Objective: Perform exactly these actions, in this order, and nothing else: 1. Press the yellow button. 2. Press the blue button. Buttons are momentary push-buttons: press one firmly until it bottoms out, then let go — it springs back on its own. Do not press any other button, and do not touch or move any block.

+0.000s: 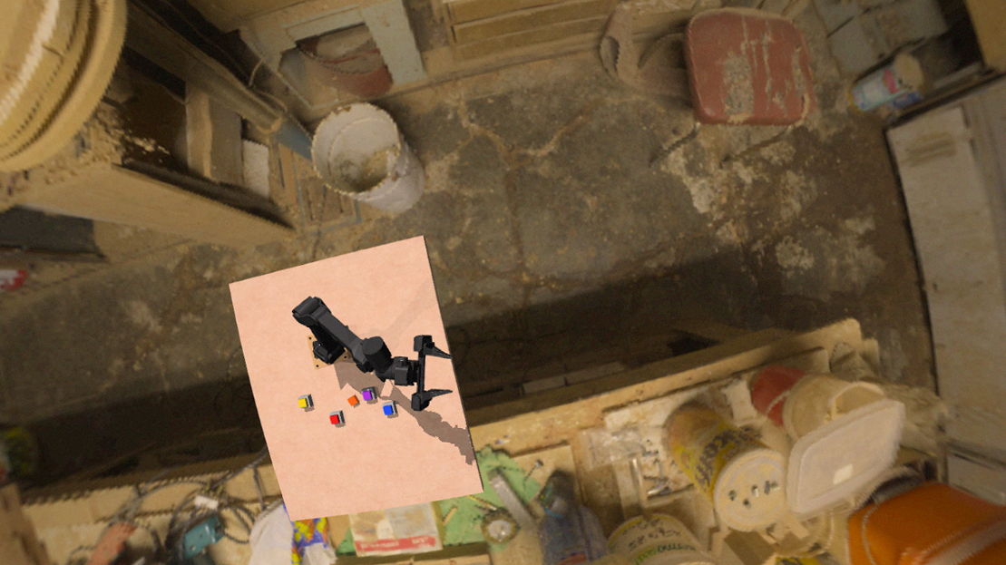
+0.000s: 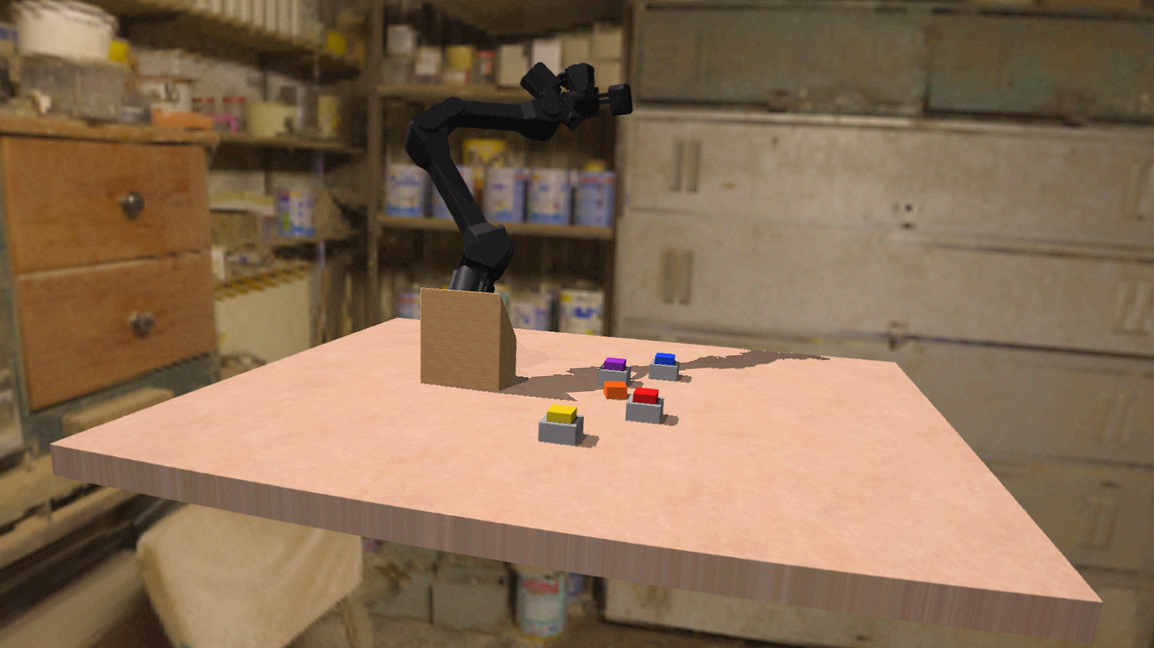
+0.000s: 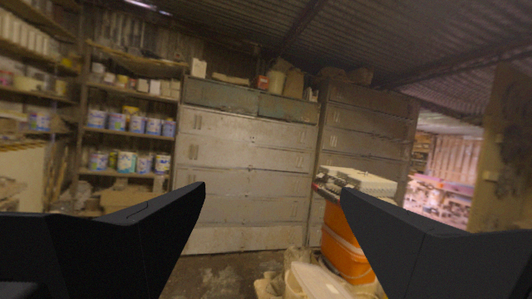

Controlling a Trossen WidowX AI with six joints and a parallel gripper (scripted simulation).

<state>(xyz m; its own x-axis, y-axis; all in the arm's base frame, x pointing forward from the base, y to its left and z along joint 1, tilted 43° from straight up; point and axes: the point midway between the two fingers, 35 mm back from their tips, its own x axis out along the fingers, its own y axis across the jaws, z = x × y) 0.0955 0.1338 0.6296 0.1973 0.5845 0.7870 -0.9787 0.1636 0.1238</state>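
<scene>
Now: gripper tip 150 mm short of the yellow button, 740 mm to the left of it and 480 mm above it. Also, from my gripper tip: orange block: 170 mm ahead, 530 mm to the right, 500 mm below; blue button: 220 mm ahead, 380 mm to the right, 480 mm below; purple button: 150 mm ahead, 460 mm to the right, 480 mm below.
</scene>
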